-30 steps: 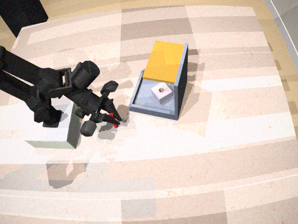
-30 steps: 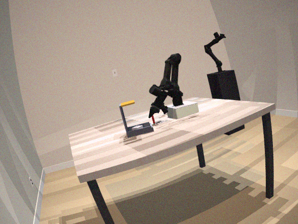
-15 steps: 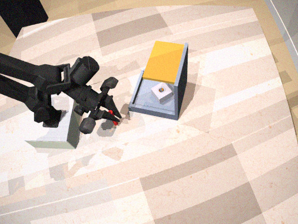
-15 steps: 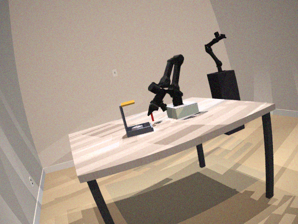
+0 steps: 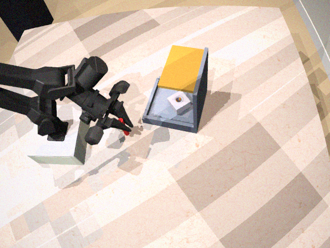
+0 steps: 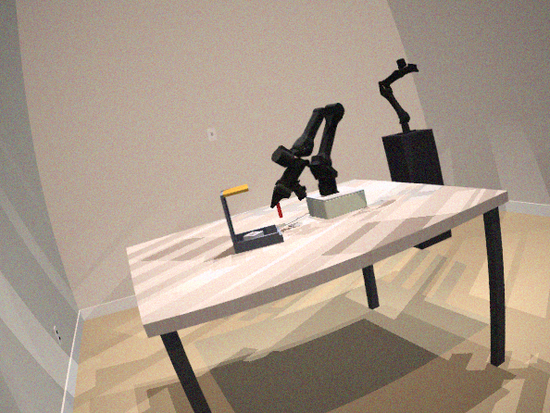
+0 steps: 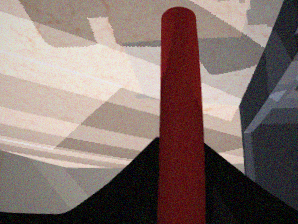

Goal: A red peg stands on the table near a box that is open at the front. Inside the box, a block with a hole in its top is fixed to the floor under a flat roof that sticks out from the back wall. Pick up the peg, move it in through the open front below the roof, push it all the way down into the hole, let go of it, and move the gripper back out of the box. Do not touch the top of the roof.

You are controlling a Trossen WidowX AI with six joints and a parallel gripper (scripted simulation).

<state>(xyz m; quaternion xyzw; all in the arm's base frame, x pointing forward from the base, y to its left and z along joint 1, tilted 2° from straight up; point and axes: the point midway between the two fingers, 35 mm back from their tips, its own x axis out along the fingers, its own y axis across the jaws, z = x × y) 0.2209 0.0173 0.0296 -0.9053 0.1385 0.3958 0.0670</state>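
Right now my gripper tip is 190 mm short of the box back wall, 110 mm to the right of it and 20 mm below it. The rest, counted from my gripper tip: roof: 140 mm ahead, 120 mm to the left, 110 mm above; then red peg: 20 mm behind, 10 mm to the left, 10 mm below.
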